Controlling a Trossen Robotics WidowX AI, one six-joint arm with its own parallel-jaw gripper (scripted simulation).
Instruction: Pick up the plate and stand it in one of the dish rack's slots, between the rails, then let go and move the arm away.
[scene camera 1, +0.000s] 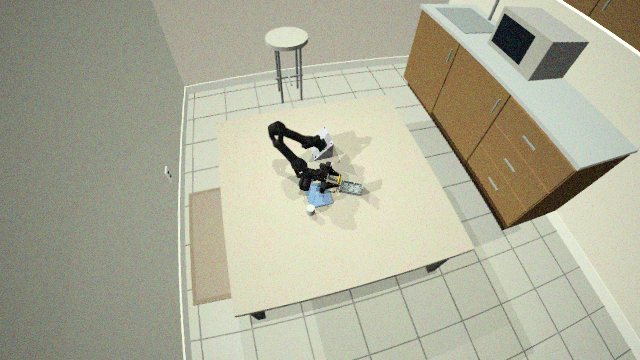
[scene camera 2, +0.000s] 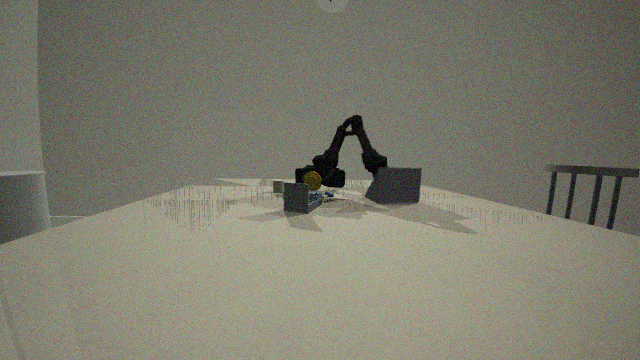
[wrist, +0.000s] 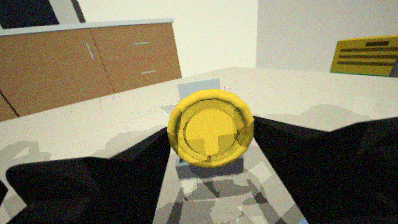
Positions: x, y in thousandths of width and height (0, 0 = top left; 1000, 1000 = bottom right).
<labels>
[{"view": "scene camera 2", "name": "gripper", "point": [487, 507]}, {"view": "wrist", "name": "gripper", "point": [526, 565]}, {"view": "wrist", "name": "yellow plate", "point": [534, 574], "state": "held by the gripper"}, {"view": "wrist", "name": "grey dish rack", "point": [464, 761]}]
</labels>
